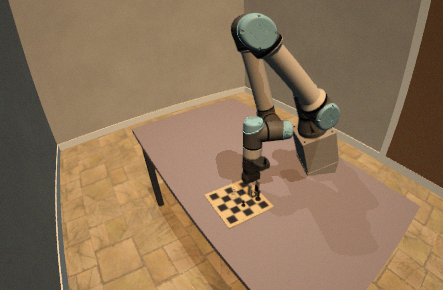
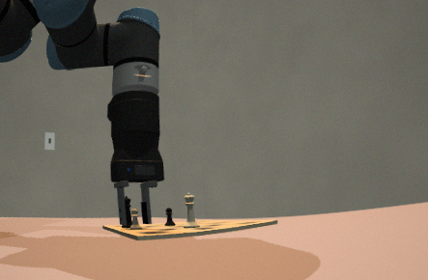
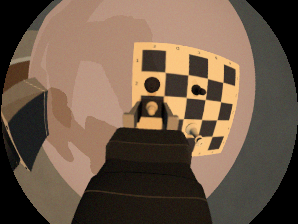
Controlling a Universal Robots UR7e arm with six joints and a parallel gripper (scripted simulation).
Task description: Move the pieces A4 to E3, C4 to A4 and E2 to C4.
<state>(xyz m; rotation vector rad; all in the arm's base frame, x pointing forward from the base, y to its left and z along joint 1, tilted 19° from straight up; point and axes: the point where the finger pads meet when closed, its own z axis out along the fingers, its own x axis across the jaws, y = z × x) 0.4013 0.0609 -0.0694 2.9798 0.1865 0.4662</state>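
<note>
Now: the white pawn 1 cm below my hand. Round my hand: chessboard 8 cm ahead, 3 cm below, 1 cm to the left; tall black piece 4 cm to the left; black pawn 7 cm ahead, 4 cm to the left, 1 cm below.
</note>
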